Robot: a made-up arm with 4 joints.
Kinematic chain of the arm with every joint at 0, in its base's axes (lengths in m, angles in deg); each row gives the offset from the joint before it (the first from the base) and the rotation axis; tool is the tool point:
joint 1: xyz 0 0 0.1 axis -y
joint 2: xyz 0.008 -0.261 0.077 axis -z
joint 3: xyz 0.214 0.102 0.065 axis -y
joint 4: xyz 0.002 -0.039 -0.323 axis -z
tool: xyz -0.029 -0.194 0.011
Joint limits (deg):
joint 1: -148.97..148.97
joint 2: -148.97..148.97
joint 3: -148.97..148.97
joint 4: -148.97..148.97
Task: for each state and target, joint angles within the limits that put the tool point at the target. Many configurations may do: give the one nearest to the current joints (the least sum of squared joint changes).
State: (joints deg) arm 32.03 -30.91 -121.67 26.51
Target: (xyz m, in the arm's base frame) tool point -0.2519 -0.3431 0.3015
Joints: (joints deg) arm 41.46 -17.13 -94.66 42.74
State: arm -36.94 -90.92 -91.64 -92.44
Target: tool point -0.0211 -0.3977 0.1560
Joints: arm -38.19 -88.25 -104.91 -96.16
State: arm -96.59 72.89 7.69 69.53
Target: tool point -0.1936 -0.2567 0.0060
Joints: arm -95.51 61.16 4.36 90.39
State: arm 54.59 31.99 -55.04 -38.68
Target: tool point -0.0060 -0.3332 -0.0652
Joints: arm 33.40 77.88 -45.31 -32.08
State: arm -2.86 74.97 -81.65 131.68
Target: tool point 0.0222 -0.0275 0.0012
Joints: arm -40.80 25.91 -36.98 147.42
